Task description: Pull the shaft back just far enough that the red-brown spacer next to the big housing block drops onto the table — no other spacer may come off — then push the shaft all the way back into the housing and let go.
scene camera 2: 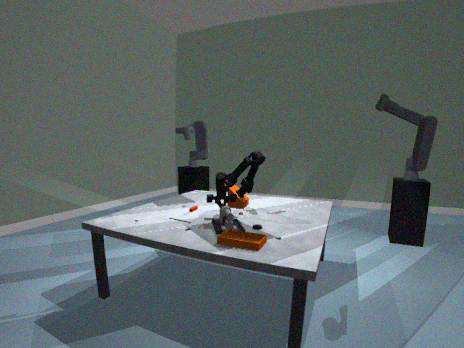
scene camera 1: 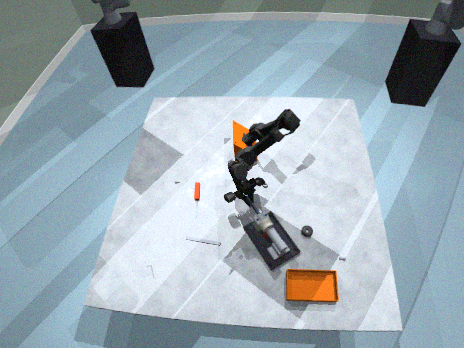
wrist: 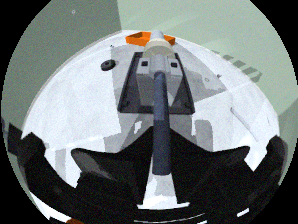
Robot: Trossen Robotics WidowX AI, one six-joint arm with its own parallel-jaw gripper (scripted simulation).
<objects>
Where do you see a support block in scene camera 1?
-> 278,248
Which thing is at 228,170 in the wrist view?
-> The gripper.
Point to an orange tray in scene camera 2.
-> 234,238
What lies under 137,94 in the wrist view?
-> A support block.
</objects>
